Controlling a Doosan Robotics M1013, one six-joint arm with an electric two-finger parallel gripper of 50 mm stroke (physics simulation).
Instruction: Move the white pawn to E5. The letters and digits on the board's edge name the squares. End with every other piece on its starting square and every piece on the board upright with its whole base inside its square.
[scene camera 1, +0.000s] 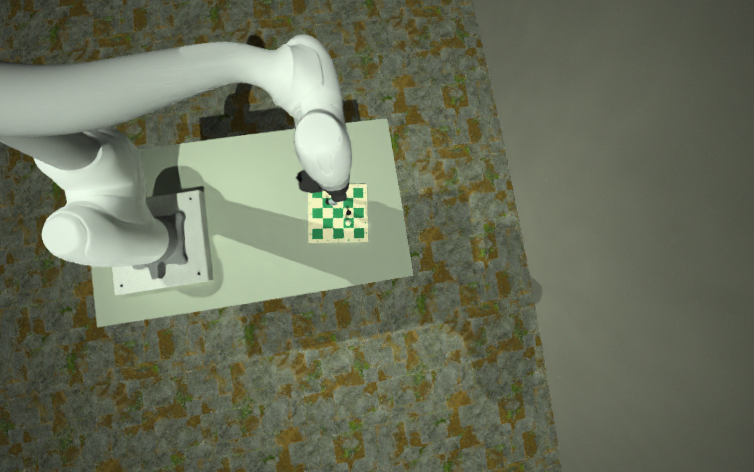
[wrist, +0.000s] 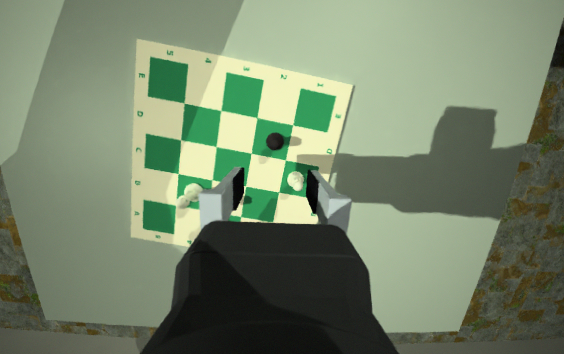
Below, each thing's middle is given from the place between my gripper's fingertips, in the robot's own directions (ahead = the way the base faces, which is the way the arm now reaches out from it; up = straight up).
Scene:
I see my gripper 10 mm short of the chessboard (scene camera 1: 326, 223), 50 mm to the left of it and 70 mm above it.

